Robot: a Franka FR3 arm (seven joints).
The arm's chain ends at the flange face. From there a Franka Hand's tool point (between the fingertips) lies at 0.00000 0.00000 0.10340 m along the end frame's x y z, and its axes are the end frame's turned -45 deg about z.
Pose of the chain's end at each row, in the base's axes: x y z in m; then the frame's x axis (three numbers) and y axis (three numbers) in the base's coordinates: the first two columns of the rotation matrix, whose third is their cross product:
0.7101, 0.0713, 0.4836, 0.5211, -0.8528, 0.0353, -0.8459, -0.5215, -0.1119
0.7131, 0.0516, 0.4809, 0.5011, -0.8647, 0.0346, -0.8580, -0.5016, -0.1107
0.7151, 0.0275, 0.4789, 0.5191, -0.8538, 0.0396, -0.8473, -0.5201, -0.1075
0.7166, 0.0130, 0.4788, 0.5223, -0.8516, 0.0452, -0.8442, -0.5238, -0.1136
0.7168, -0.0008, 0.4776, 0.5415, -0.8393, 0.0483, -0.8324, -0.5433, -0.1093
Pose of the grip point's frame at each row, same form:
0.7219, 0.0742, 0.3809, 0.9666, -0.2343, 0.1041, -0.2297, -0.9718, -0.0542
0.7248, 0.0543, 0.3782, 0.9610, -0.2568, 0.1027, -0.2524, -0.9661, -0.0538
0.7267, 0.0298, 0.3762, 0.9662, -0.2360, 0.1040, -0.2321, -0.9715, -0.0480
0.7291, 0.0152, 0.3762, 0.9663, -0.2318, 0.1123, -0.2276, -0.9726, -0.0484
0.7290, 0.0012, 0.3749, 0.9715, -0.2093, 0.1114, -0.2057, -0.9776, -0.0431

